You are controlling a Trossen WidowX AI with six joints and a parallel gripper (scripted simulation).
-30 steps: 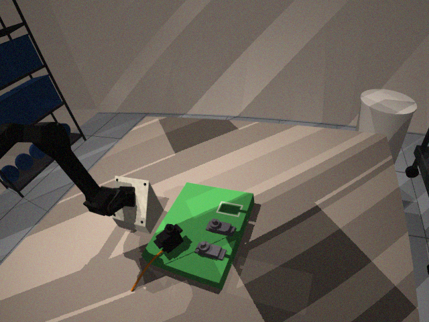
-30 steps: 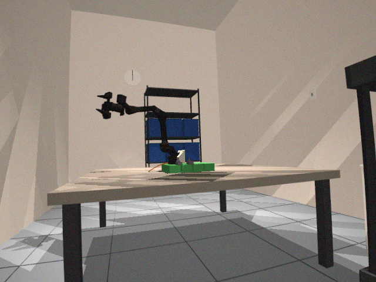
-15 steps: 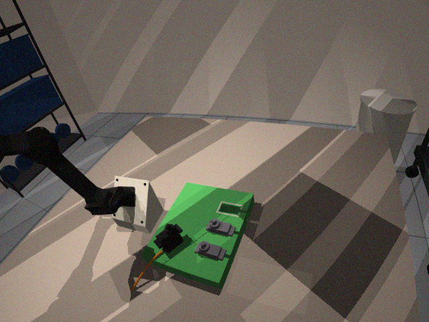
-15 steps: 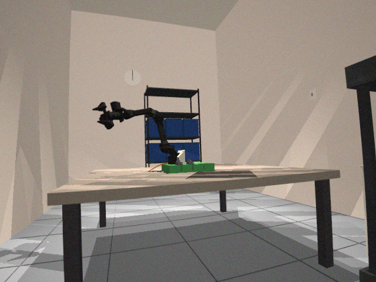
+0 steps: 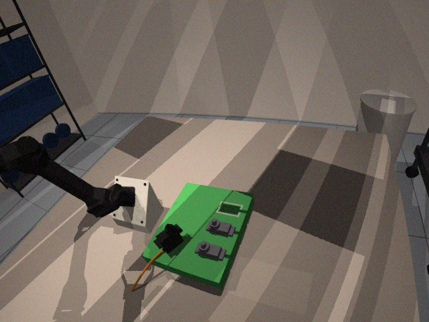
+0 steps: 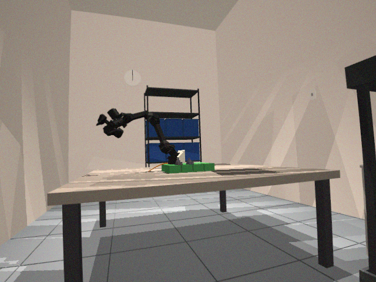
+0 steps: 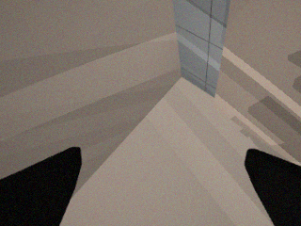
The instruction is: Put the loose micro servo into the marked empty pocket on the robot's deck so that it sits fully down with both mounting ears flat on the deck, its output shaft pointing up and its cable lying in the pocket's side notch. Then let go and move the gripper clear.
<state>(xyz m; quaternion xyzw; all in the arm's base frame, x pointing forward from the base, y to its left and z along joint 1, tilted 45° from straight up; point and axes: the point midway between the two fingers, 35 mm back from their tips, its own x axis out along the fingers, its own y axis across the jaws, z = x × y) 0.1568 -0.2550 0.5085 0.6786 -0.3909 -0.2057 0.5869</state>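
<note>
The green deck is 40 mm ahead of my gripper tip, 540 mm to the left of it and 260 mm below it.
</note>
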